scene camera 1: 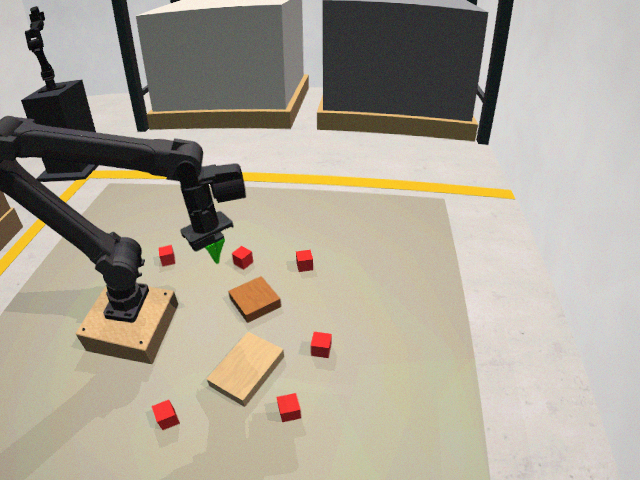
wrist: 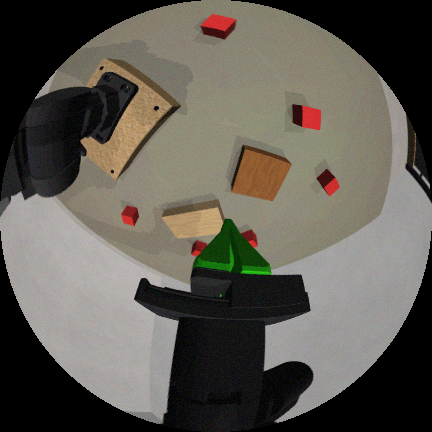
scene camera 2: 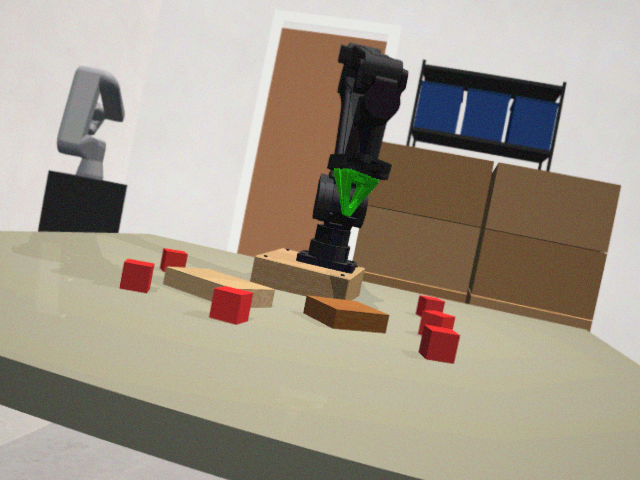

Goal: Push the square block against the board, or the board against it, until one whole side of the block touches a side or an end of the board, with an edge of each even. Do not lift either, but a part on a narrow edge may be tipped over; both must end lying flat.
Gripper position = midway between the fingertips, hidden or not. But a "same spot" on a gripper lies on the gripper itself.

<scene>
My gripper shows in scene camera 1, in the wrist view [226, 222] and in scene camera 2. A square block shows in scene camera 1, in the wrist view and in scene camera 2 [336, 313]. One and the same spot on my gripper: [scene camera 2: 345, 173] is [scene camera 1: 222, 242]. The same spot on the square block: [scene camera 1: 255, 298] is [wrist: 257, 182].
</scene>
